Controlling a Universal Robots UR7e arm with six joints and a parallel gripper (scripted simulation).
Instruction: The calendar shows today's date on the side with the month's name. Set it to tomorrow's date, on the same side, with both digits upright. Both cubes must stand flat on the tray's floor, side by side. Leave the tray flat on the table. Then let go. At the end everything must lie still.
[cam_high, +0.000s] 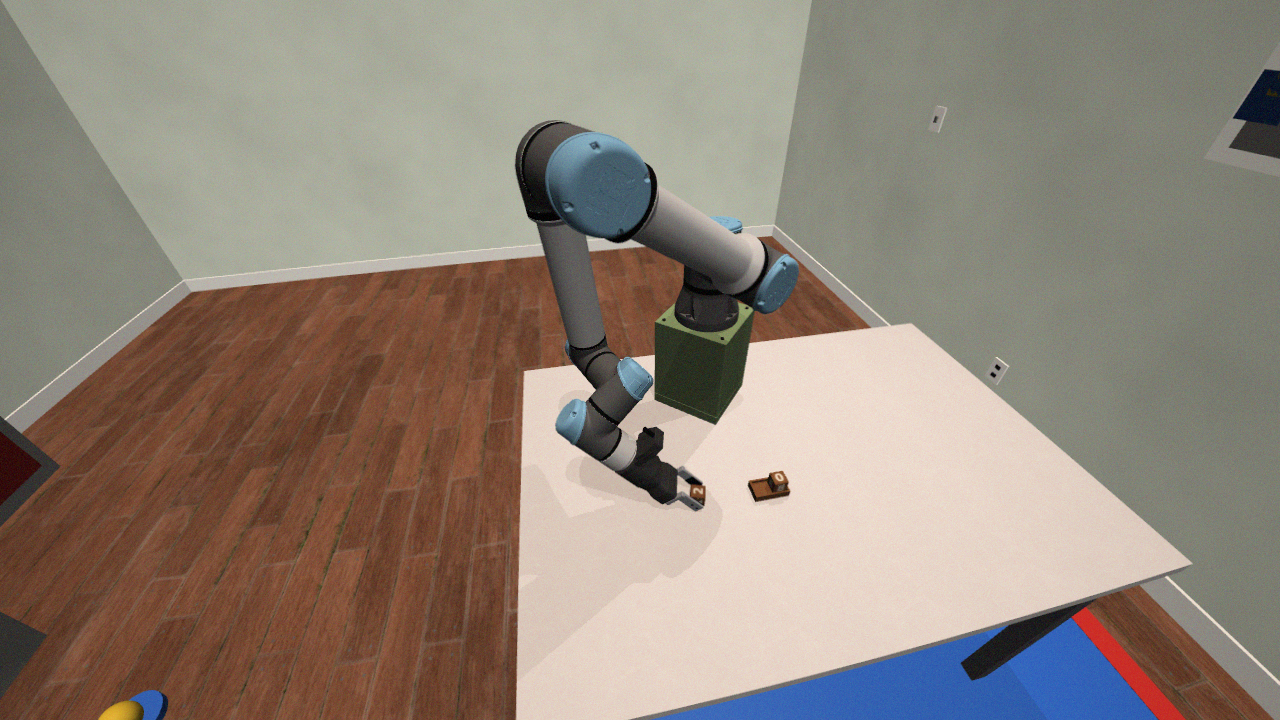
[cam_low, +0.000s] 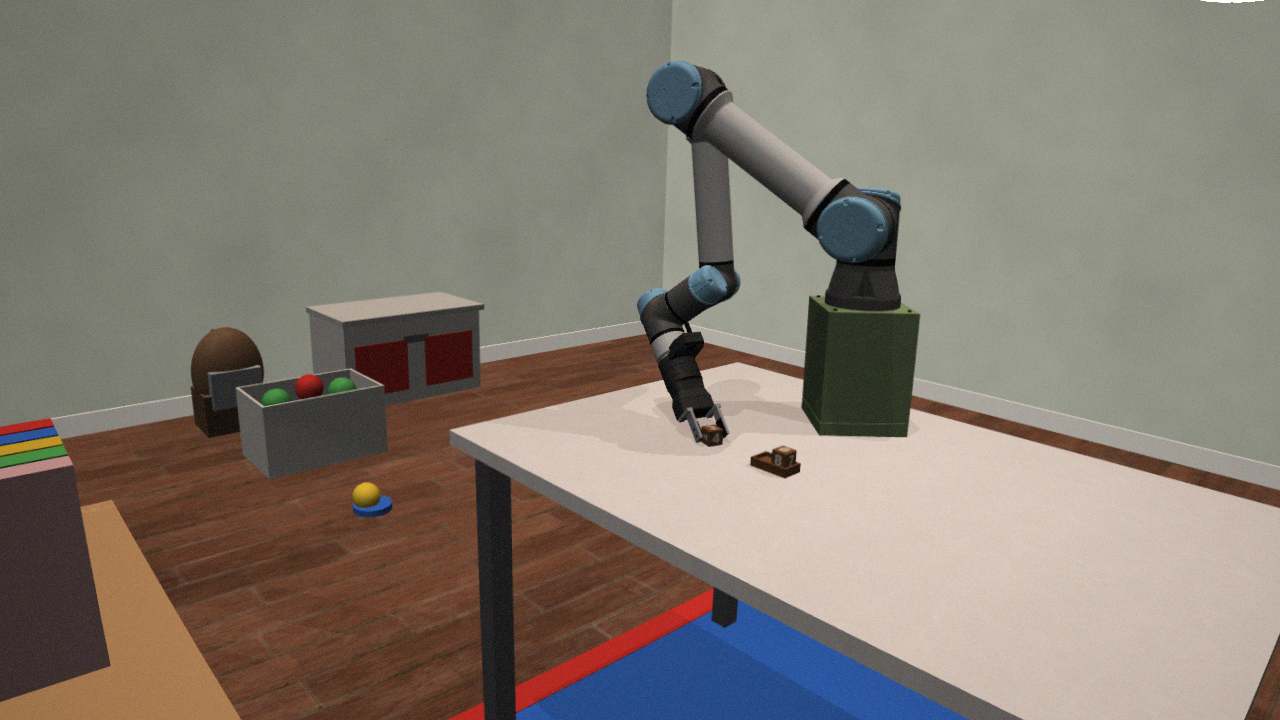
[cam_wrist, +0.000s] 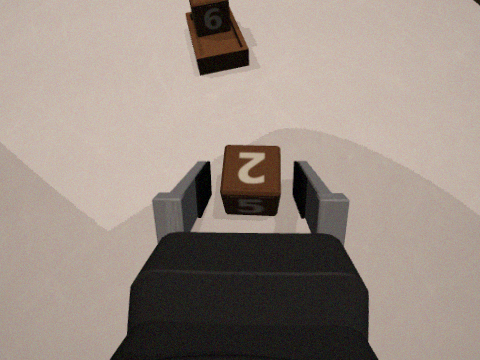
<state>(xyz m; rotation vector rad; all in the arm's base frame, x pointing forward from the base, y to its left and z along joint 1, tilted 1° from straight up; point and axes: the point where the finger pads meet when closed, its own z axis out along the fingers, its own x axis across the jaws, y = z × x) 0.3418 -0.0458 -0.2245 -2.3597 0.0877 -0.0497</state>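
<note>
My hand is 1 cm to the right of the brown cube and 1 cm above it.
</note>
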